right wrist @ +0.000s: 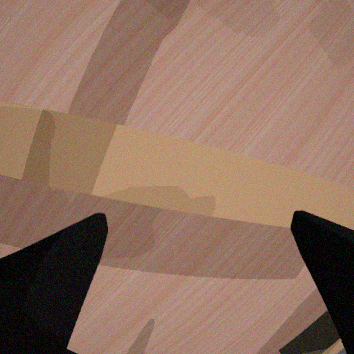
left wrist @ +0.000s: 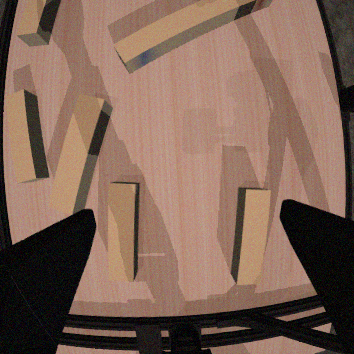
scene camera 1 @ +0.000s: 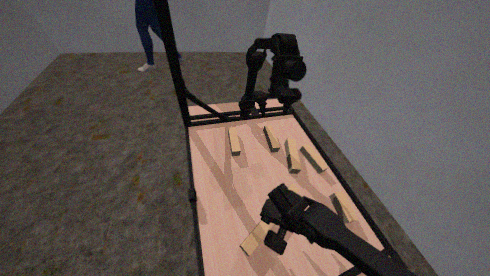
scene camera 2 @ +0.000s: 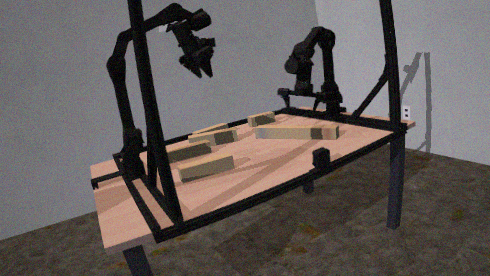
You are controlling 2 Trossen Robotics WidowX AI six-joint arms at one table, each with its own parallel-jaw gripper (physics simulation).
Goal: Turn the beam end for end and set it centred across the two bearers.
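Places are measured from the left arm's base along level axes (x down, y ahead, z right), in metres.
Pixels of known places: left gripper, fingertip midpoint: [left wrist: 188, 214] [scene camera 1: 273, 116] [scene camera 2: 206, 77]; right gripper, fingertip midpoint: [right wrist: 201, 222] [scene camera 2: 300, 116]; left arm's base at its link origin: [left wrist: 184, 335] [scene camera 1: 244, 114] [scene camera 2: 135, 176]; right arm's base at its link origin: [scene camera 2: 333, 115].
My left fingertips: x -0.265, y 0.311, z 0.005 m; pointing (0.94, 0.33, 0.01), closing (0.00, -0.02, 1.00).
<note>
Ahead of a thing's pixels: the offset from my left fingertips to its middle.
The long pale wooden beam @[dx +0.262, dy +0.307, dz +0.060 m] [scene camera 1: 255, 238] [scene camera 2: 290, 132] [left wrist: 175, 30] [right wrist: 200, 170] lies flat and slanted on the table, with a blue patch near one end and a reddish one near the other. Two short, roughly parallel blocks, seemingly the bearers, lie apart near the left arm: one @[dx +0.262, dy -0.103, dz +0.121 m] [scene camera 1: 234, 141] [scene camera 2: 206, 168] [left wrist: 253, 235] and another @[dx +0.262, dy -0.080, dz -0.101 m] [scene camera 1: 271, 138] [scene camera 2: 190, 151] [left wrist: 122, 232]. My left gripper [scene camera 1: 276, 111] [scene camera 2: 205, 75] [left wrist: 188, 214] is open and empty, high above the table. My right gripper [scene camera 1: 272, 223] [scene camera 2: 301, 107] [right wrist: 201, 222] is open and empty, above the beam, whose ends are outside the right wrist view.
Three other blocks lie along one side: a slanted block @[dx +0.259, dy +0.058, dz -0.169 m] [scene camera 1: 292, 156] [scene camera 2: 215, 136] [left wrist: 82, 155], one beside it @[dx +0.262, dy +0.103, dz -0.284 m] [scene camera 1: 314, 159] [left wrist: 27, 137], and one farther along [scene camera 1: 344, 207] [scene camera 2: 261, 119] [left wrist: 37, 20]. A black frame [scene camera 2: 265, 191] borders the table, with upright posts [scene camera 2: 146, 95] [scene camera 2: 392, 65].
</note>
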